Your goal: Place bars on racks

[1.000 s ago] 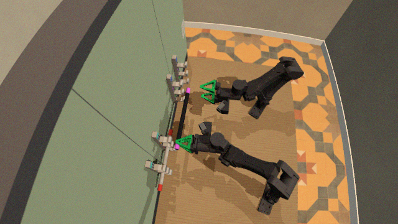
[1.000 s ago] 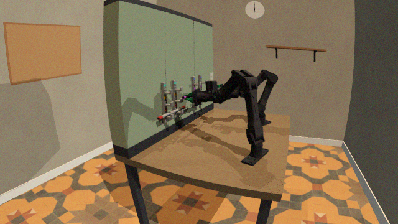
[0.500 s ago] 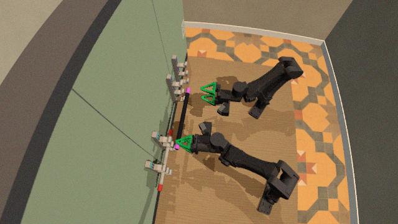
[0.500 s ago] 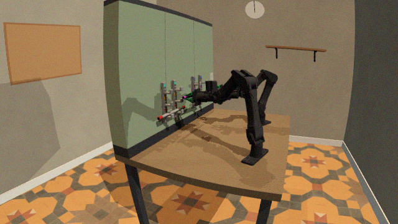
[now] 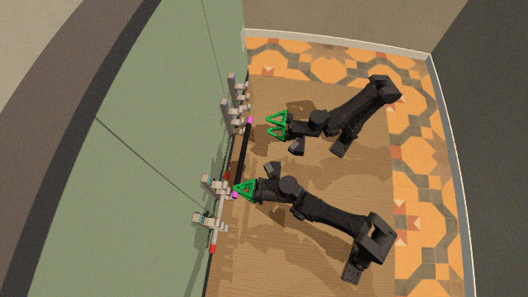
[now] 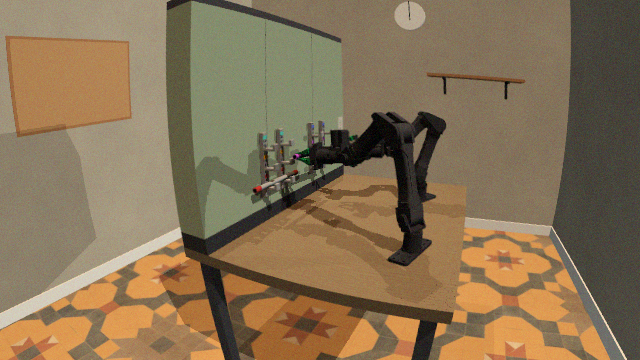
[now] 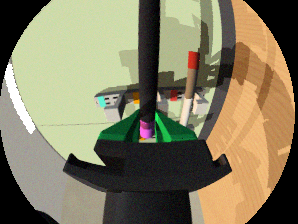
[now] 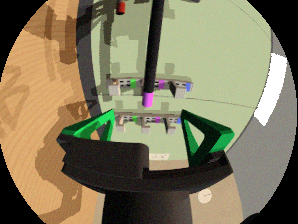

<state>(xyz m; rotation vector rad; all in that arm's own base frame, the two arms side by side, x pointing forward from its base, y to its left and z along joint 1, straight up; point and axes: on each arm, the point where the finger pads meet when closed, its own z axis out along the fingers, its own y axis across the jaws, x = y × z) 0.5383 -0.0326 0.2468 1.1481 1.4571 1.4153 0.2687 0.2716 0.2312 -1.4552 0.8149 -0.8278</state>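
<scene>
The bar is 13 cm to the left of my right hand, 9 cm ahead of it and 1 cm above it. Round my right hand: green wall panel 25 cm ahead, 19 cm above, 12 cm to the left.
Right now my left hand is 20 mm past the bar, 130 mm to the left of it and 10 mm above it. Round my left hand: green wall panel: 140 mm ahead, 130 mm to the right, 180 mm above.
</scene>
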